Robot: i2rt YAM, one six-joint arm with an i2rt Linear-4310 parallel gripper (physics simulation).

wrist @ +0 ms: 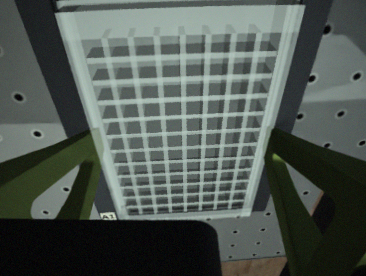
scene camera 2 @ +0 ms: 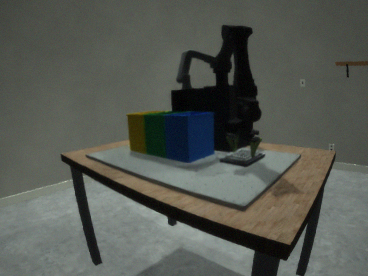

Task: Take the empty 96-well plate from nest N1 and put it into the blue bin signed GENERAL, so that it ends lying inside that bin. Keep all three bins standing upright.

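The clear 96-well plate lies flat in its dark nest, with an empty grid of wells. My gripper is shut on the plate, with one green fingertip against each long side. The fingers stand wide, as the plate is wide. The blue bin stands upright to the left of the nest in the scene view. Its sign cannot be read and its inside is hidden.
A green bin and a yellow bin stand upright in a row beside the blue one. The bins and nest are on a grey perforated board on the wooden table. A black block stands behind the bins.
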